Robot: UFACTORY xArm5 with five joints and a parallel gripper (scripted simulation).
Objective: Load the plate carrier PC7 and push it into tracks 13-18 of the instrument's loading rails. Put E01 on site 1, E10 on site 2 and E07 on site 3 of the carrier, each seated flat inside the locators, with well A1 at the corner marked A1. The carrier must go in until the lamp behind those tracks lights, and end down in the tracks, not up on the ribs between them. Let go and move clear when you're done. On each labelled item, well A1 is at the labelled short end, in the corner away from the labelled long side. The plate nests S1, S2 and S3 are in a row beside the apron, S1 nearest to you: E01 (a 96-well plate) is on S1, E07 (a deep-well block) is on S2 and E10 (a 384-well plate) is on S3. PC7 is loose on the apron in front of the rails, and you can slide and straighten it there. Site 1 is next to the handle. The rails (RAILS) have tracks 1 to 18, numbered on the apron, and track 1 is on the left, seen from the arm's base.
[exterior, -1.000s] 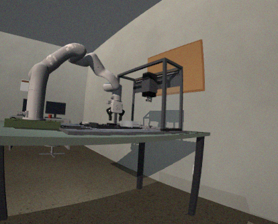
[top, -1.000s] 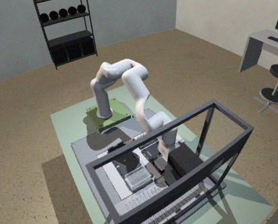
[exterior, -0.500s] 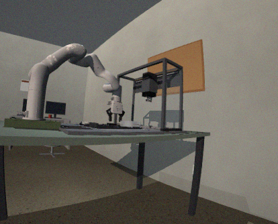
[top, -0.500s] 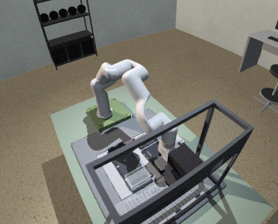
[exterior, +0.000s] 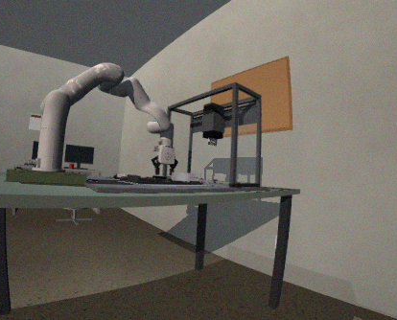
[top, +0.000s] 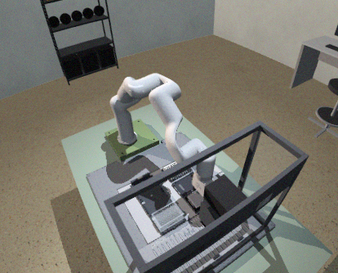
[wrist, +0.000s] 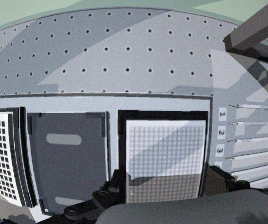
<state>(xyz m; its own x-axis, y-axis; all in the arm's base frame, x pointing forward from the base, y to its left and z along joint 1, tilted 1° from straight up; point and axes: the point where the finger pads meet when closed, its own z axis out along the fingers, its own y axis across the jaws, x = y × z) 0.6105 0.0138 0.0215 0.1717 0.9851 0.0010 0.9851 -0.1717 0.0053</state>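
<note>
Now: the deep-well block E07 2 cm below my hand. From my hand the other things lie so: pale block: 3 cm behind, 19 cm to the right, 2 cm below; nest S3: 4 cm below; nest S2: 11 cm behind, 2 cm to the left, 4 cm below.
</note>
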